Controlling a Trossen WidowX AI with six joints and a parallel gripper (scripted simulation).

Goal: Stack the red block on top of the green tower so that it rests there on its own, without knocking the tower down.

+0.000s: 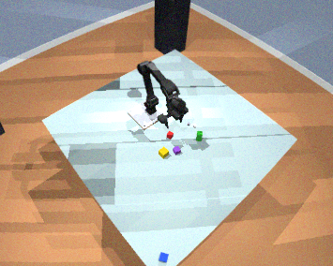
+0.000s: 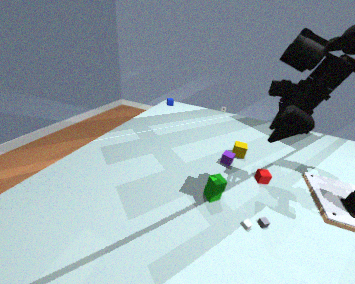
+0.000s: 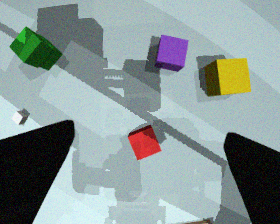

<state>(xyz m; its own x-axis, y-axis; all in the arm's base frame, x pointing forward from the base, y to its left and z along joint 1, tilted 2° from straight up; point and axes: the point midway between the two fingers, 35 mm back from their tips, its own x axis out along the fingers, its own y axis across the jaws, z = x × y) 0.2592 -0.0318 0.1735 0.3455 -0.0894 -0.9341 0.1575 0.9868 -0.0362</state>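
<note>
Right now the red block is 140 mm below my gripper tip and 30 mm behind it. Round my gripper tip: purple block (140 mm below, 80 mm ahead, 40 mm to the right); then yellow block (130 mm below, 120 mm to the right, 50 mm ahead); then grey cube (170 mm to the left, 150 mm below, 20 mm behind).
</note>
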